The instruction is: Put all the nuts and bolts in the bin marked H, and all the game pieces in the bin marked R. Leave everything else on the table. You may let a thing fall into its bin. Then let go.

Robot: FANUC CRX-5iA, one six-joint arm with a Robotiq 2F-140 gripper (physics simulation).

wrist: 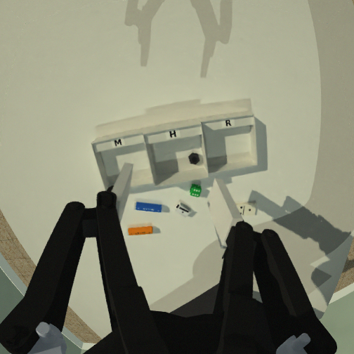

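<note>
A black hexagonal nut [194,158] lies inside the bin marked H [154,165], near its right wall. The bin marked R [254,142] shows no object inside. A green die [195,190] lies on the table just below the bins, near the H and R divider. A cream domino [249,208] lies at the right, its left part hidden behind the right finger. My gripper [171,184] is partly open with nothing between its fingers, and hangs high above the table and the bins. Its pads frame the H bin's lower part and the die in the view.
The bin marked M [99,162] is joined to the left of H. A blue battery [148,206], an orange cylinder [140,230] and a small white object with a black mark [183,208] lie on the table [65,100] below the bins. Arm shadows fall at the right.
</note>
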